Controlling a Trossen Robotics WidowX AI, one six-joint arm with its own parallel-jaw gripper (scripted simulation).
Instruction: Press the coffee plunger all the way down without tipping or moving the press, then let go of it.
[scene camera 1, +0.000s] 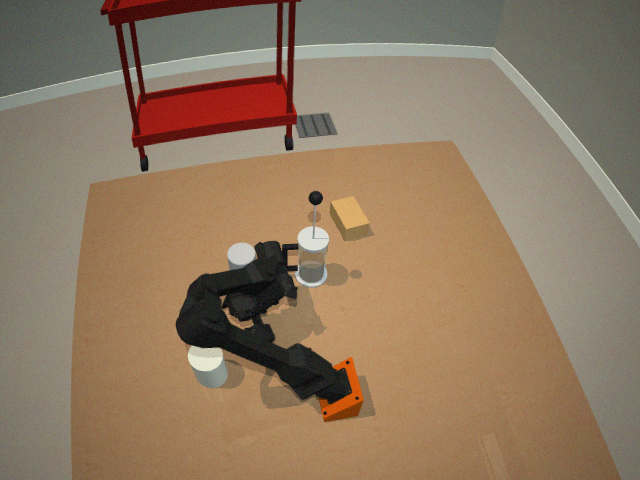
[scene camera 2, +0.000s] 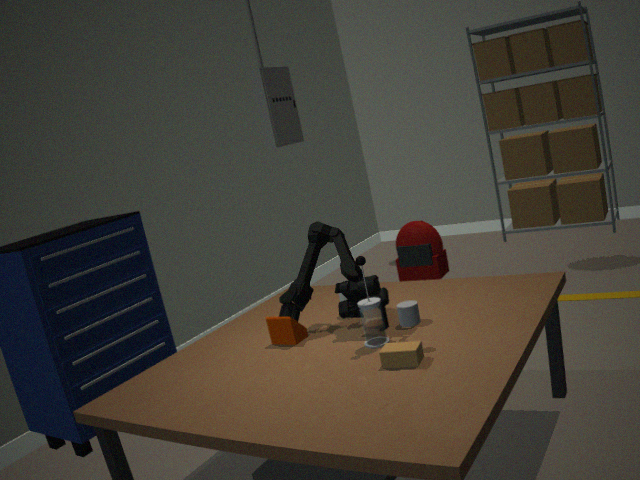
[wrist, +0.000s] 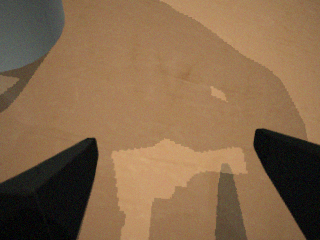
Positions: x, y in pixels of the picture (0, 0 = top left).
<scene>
A coffee press shows in scene camera 1 (311, 272) and in scene camera 2 (373, 312); in the wrist view it is out of frame.
</scene>
